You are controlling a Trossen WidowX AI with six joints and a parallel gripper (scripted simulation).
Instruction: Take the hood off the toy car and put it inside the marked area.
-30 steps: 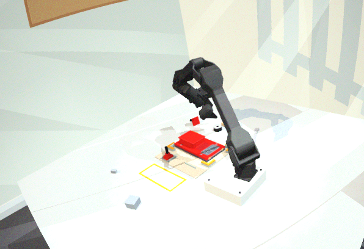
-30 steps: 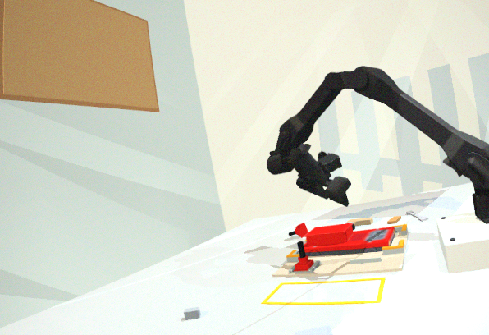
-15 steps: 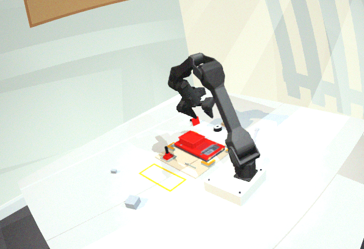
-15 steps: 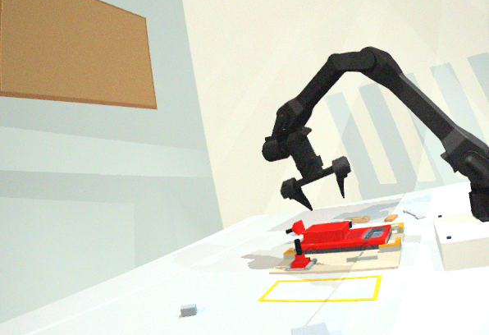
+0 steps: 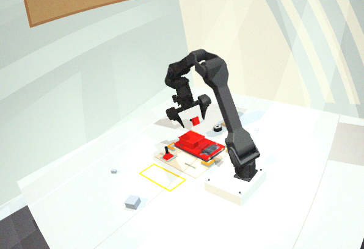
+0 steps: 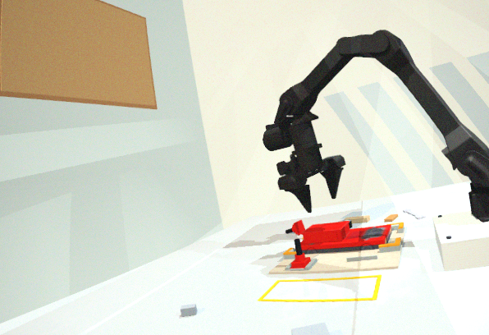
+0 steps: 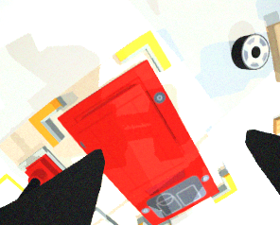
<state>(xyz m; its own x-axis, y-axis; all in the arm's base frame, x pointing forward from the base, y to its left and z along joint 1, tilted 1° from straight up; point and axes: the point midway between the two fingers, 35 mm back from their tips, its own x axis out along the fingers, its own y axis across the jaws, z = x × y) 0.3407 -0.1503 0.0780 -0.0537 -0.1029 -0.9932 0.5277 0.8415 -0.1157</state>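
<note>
Right now the hood is 1 cm behind my gripper tip, 3 cm to the left of it and 5 cm below it. Round my gripper tip: black wheel 3 cm behind, 13 cm to the right, 9 cm below; then metal tool 22 cm behind, 15 cm to the right, 9 cm below.
</note>
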